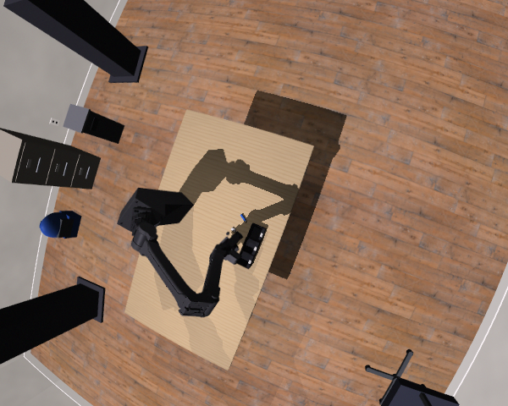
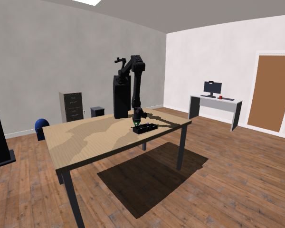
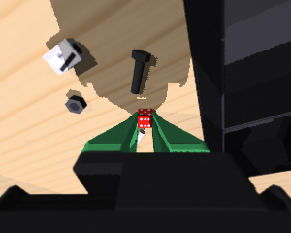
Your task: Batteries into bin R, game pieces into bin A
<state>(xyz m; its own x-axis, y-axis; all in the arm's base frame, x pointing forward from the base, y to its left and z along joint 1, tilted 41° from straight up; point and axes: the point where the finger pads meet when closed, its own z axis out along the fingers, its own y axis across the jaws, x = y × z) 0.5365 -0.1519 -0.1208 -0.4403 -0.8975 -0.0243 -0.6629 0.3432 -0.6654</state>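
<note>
The silver bolt is 40 mm behind my hand and 30 mm to the right of it. The rest, counted from my hand: black nut-like piece: 50 mm to the left, 50 mm behind, 10 mm below; then black bolt: 50 mm to the left, 30 mm ahead; then red die: right at my hand.
</note>
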